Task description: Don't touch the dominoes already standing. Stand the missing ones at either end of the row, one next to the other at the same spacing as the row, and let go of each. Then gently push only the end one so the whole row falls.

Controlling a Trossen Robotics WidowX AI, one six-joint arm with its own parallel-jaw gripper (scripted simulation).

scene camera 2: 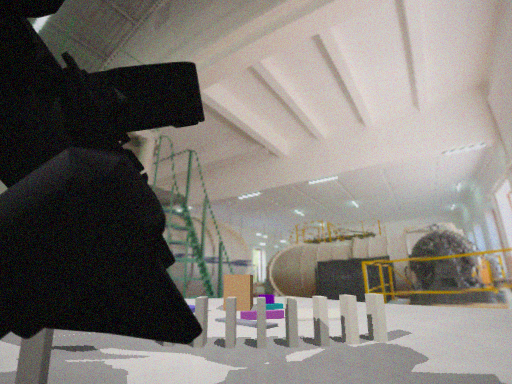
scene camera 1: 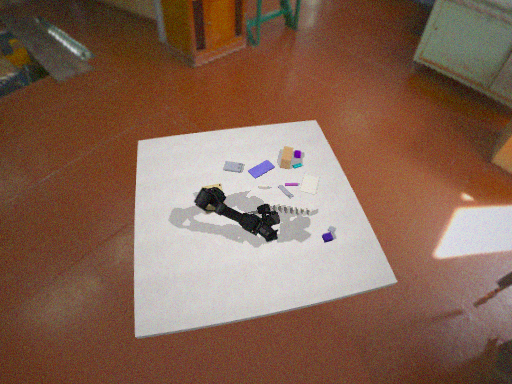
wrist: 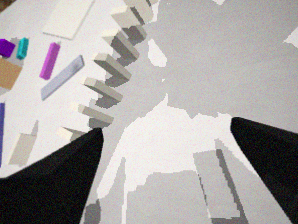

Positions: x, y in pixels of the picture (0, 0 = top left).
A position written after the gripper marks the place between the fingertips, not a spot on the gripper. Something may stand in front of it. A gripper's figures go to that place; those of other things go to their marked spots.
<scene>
The gripper [scene camera 2: 179, 293]: 0.19 m from the lens. A tan block [scene camera 2: 240, 286]: 0.63 m from the lens.
</scene>
